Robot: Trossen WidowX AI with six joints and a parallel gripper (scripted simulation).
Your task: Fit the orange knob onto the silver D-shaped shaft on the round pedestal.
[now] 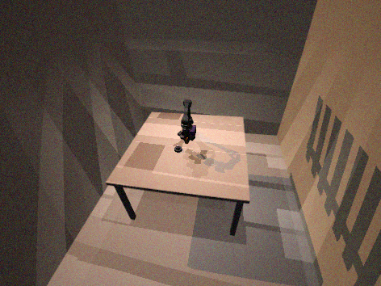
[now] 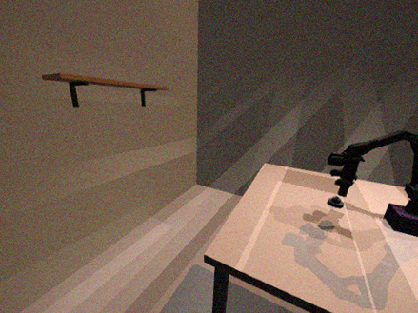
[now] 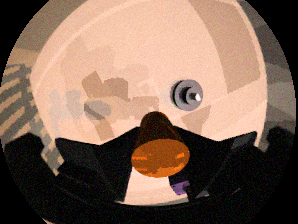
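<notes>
Right now my gripper tip is 10 cm to the left of the round dark pedestal, 9 cm above it and 2 cm past it. From my gripper tip the other things lie so: orange knob: 3 cm above.
</notes>
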